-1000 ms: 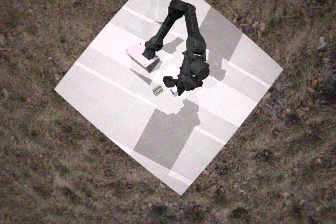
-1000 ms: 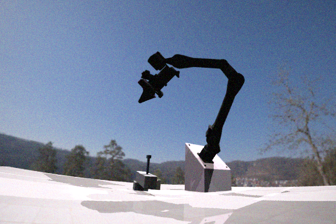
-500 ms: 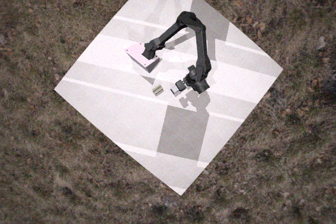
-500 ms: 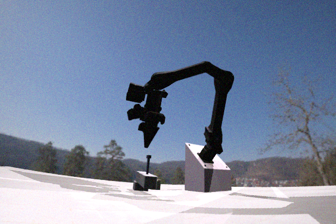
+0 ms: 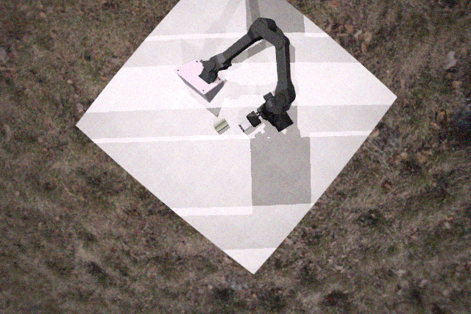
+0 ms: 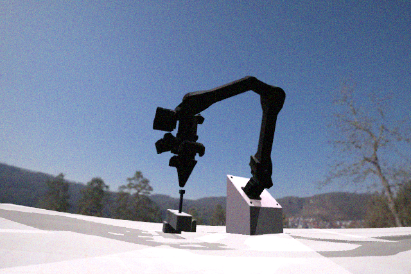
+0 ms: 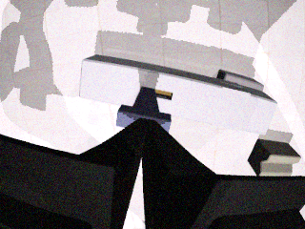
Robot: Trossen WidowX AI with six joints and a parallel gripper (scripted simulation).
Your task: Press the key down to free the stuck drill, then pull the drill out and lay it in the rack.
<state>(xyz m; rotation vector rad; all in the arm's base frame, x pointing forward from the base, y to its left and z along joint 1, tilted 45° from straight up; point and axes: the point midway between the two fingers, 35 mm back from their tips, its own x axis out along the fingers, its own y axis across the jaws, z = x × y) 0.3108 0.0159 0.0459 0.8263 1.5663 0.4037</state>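
Right now my gripper tip is 40 mm above the dark key. Round my gripper tip: grey-beige block 130 mm behind, 180 mm to the right, 110 mm below; drill 20 mm behind, 60 mm to the right, 80 mm below.
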